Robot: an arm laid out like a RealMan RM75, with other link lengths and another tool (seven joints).
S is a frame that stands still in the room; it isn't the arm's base.
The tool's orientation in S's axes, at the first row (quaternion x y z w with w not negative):
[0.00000, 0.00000, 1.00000, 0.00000]
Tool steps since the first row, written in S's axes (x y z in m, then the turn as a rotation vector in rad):
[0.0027, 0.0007, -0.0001, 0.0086, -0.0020, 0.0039]
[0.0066, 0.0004, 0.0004, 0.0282, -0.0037, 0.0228]
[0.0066, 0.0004, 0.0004, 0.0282, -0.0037, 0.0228]
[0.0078, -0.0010, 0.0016, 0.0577, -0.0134, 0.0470]
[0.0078, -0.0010, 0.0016, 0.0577, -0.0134, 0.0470]
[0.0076, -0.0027, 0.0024, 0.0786, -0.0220, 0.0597]
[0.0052, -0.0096, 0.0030, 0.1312, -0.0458, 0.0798]
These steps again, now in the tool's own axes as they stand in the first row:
[-0.0027, -0.0007, -0.0001, -0.0086, 0.0020, 0.0039]
[-0.0066, -0.0004, 0.0004, -0.0282, 0.0037, 0.0228]
[-0.0066, -0.0004, 0.0004, -0.0282, 0.0037, 0.0228]
[-0.0078, 0.0010, 0.0016, -0.0577, 0.0134, 0.0470]
[-0.0078, 0.0010, 0.0016, -0.0577, 0.0134, 0.0470]
[-0.0076, 0.0027, 0.0024, -0.0786, 0.0220, 0.0597]
[-0.0052, 0.0096, 0.0030, -0.1312, 0.0458, 0.0798]

